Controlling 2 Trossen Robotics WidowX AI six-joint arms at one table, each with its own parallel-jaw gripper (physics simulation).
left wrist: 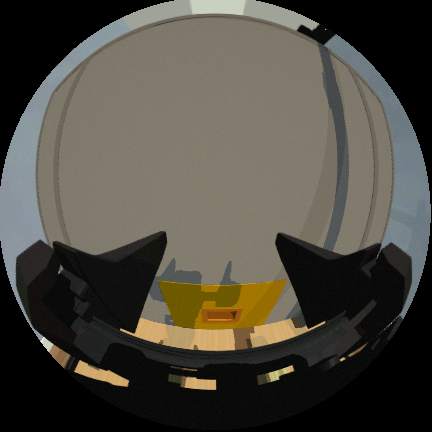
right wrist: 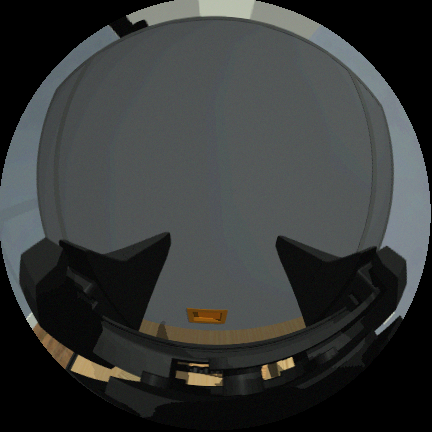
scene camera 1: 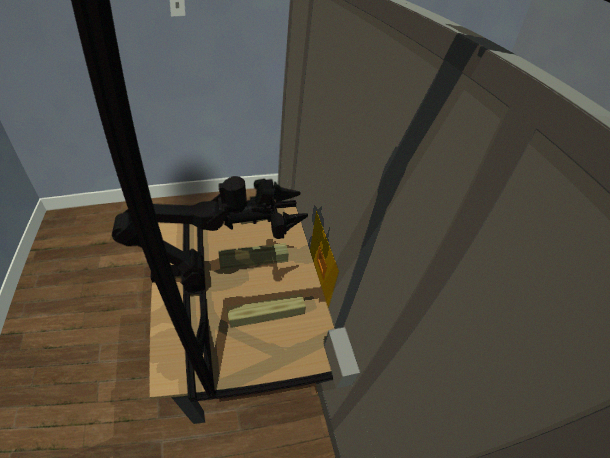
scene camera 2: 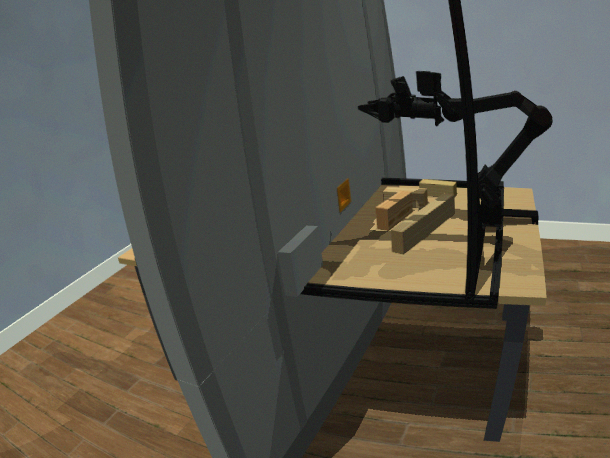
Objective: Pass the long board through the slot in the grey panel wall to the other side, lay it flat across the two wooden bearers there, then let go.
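Places are measured from the left arm's base along level axes (x back, y right, z up), in centimetres.
Where they show: left gripper, fingertip midpoint: [left wrist: 222, 238] [scene camera 1: 303, 203]; right gripper, fingertip midpoint: [right wrist: 225, 240] [scene camera 2: 363, 105]; left arm's base, origin of the base link: [scene camera 1: 193, 286]; right arm's base, origin of the base link: [scene camera 2: 491, 222].
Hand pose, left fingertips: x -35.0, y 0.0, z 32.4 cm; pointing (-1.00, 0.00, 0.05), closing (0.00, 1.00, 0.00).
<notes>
Each offset is from my left fingertips to the centre of the thing.
The long board {dx -26.8, dy -3.1, dz -31.2 cm} [scene camera 2: 400, 202], reddish wood, lies on the table in scene camera 2, beside pale wooden blocks; its far part is partly hidden. The two wooden bearers, one shaded {dx +13.2, dy -9.7, dz -32.0 cm} [scene camera 1: 253, 256] and one lit {dx +12.3, dy +13.2, dz -32.0 cm} [scene camera 1: 267, 311], lie roughly parallel in scene camera 1. The slot has an orange frame {dx -10.7, dy +1.6, dz -25.5 cm} [scene camera 1: 322, 260] [scene camera 2: 339, 197] [left wrist: 221, 310] [right wrist: 190, 316] in the grey panel wall [scene camera 1: 475, 300] [scene camera 2: 290, 125]. My left gripper [scene camera 1: 303, 204] [left wrist: 222, 238] is open and empty above the table, facing the wall. My right gripper [scene camera 2: 360, 108] [right wrist: 225, 240] is open and empty, high above the board, facing the wall.
A long pale block {dx -37.6, dy +3.8, dz -31.4 cm} [scene camera 2: 422, 225] and a shorter block {dx -36.3, dy -27.0, dz -32.2 cm} [scene camera 2: 437, 189] lie by the board. A yellow plate [scene camera 1: 331, 286] [left wrist: 180, 310] surrounds the slot. A pale box [scene camera 1: 344, 352] [scene camera 2: 302, 255] sits at the wall. Black uprights [scene camera 1: 120, 125] [scene camera 2: 467, 100] rise by both arms.
</notes>
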